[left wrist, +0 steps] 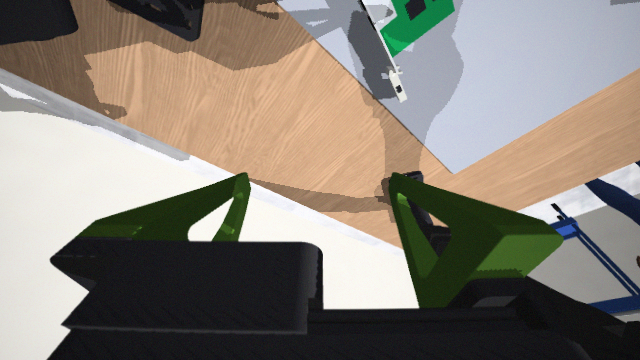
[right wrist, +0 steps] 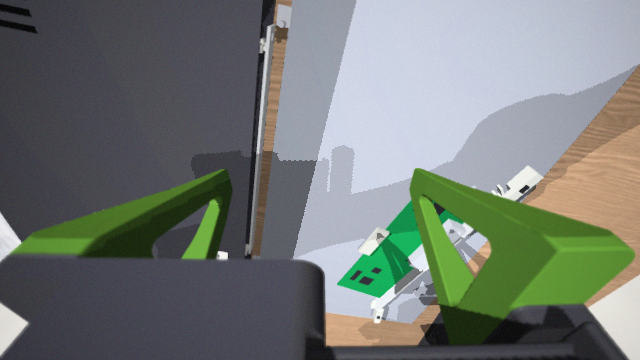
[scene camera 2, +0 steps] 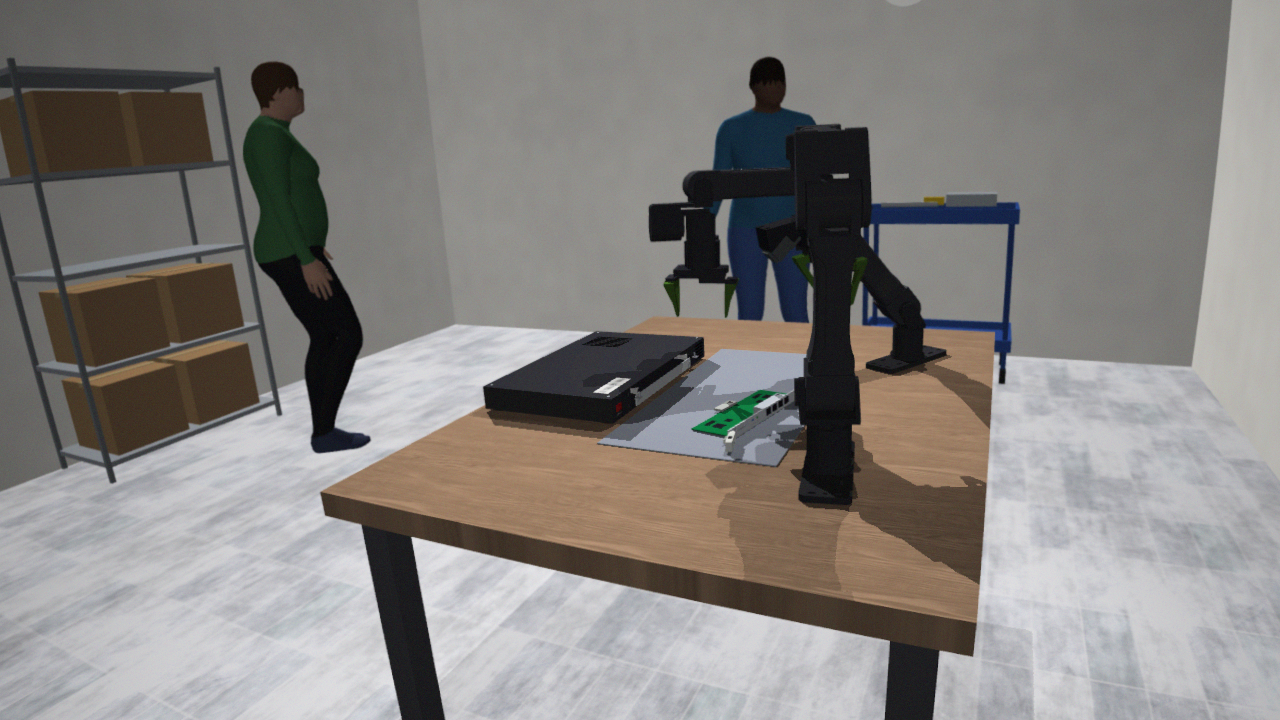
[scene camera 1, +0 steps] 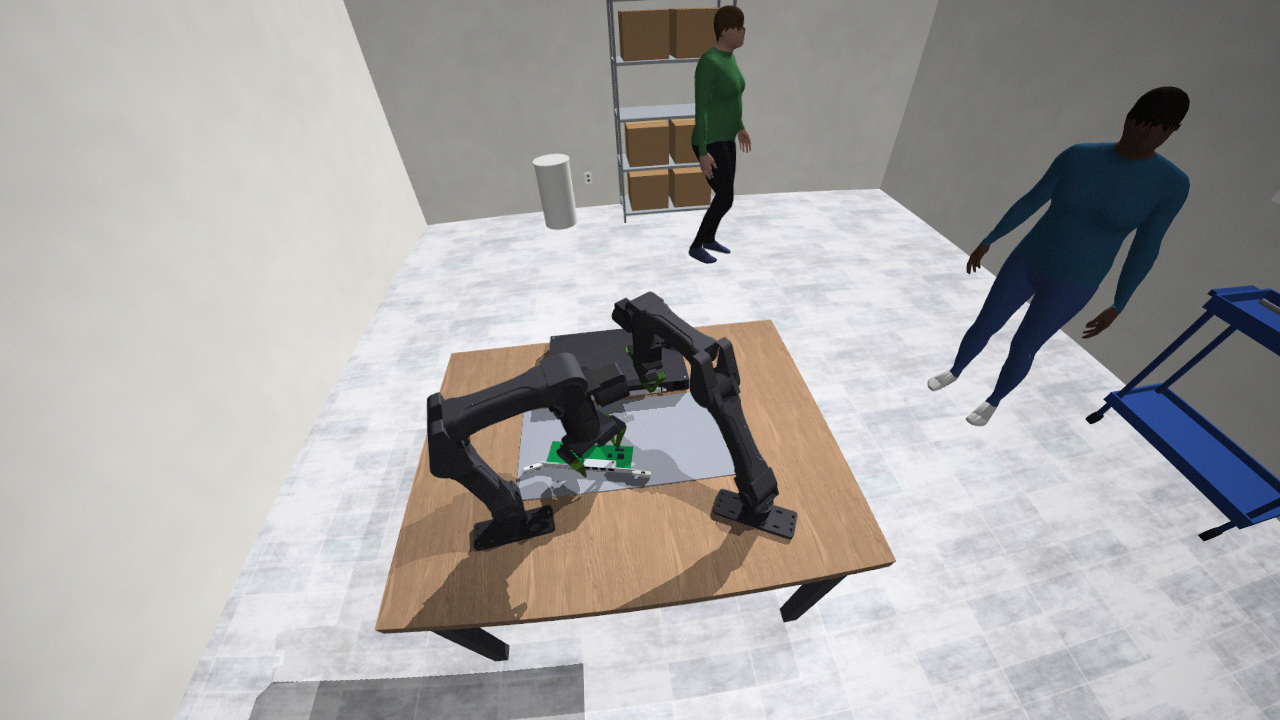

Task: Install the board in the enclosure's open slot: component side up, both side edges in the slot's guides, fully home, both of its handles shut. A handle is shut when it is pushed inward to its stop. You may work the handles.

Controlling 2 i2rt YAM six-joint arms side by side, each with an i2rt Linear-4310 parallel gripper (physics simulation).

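Places are measured from the left arm's base along level axes (x right, y down, z ahead), in metres.
Pixels of known places: left gripper, fingertip midpoint: (left wrist: 319,180) (scene camera 1: 600,461); right gripper, fingertip midpoint: (right wrist: 320,179) (scene camera 2: 701,316) (scene camera 1: 645,379); left arm's base at its link origin: (scene camera 2: 828,472) (scene camera 1: 514,528); right arm's base at its link origin: (left wrist: 407,200) (scene camera 2: 907,360) (scene camera 1: 754,513).
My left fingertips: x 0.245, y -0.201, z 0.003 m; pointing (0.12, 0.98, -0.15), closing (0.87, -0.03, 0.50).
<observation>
Ahead of a thing's pixels: the offset from my left fingertips to its top centre. "*": to the spot under its first point. Level surfaces: height alone.
The green board (scene camera 1: 626,458) (scene camera 2: 738,413) (left wrist: 425,27) (right wrist: 382,257) lies component side up on the grey mat @[dy +0.199 m] (scene camera 1: 698,429) (scene camera 2: 760,362) (left wrist: 525,75) (right wrist: 425,75). Its white faceplate has a handle at each end, @[* dx +0.109, dy +0.183, dz +0.050 m] (right wrist: 522,184) one of them near the mat's edge; both stick out. The black enclosure @[dx +0.130, dy +0.151, dz +0.459 m] (scene camera 1: 581,353) (scene camera 2: 572,367) (right wrist: 125,100) lies flat behind the mat. Its open slot cannot be made out clearly. My left gripper (scene camera 1: 599,454) (scene camera 2: 831,291) (left wrist: 319,180) is open and empty above the board's side of the mat. My right gripper (scene camera 1: 646,376) (scene camera 2: 703,313) (right wrist: 320,179) is open and empty, above the enclosure's front edge.
The wooden table @[dy +0.201 m] (scene camera 1: 626,573) (scene camera 2: 626,510) carries both arm bases. A person in green (scene camera 1: 718,98) (scene camera 2: 284,188) stands beyond it near a shelf rack. A person in blue (scene camera 1: 1100,214) (scene camera 2: 765,147) and a blue cart (scene camera 1: 1190,447) (scene camera 2: 939,214) are off to the side.
</observation>
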